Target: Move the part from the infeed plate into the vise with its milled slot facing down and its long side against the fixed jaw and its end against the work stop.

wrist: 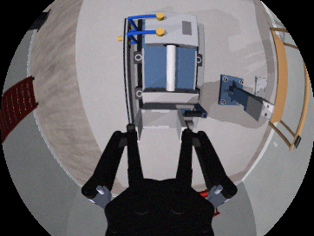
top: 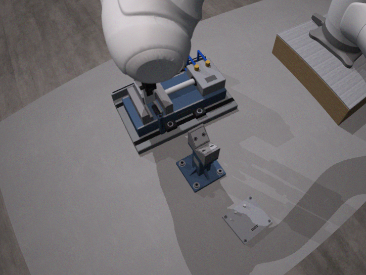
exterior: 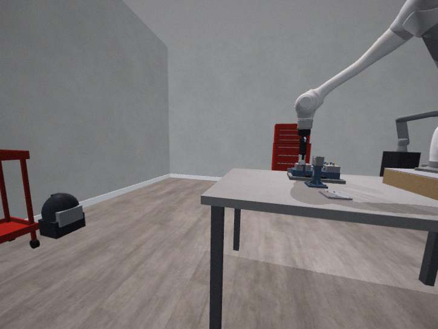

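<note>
Right now the part is 30 mm below my hand. From my hand the other things lie so: work stop 70 mm to the left, 30 mm below, 10 mm ahead; moving jaw 40 mm below, 30 mm to the left, 30 mm behind; fixed jaw 40 mm below, 30 mm ahead, 10 mm to the left.
</note>
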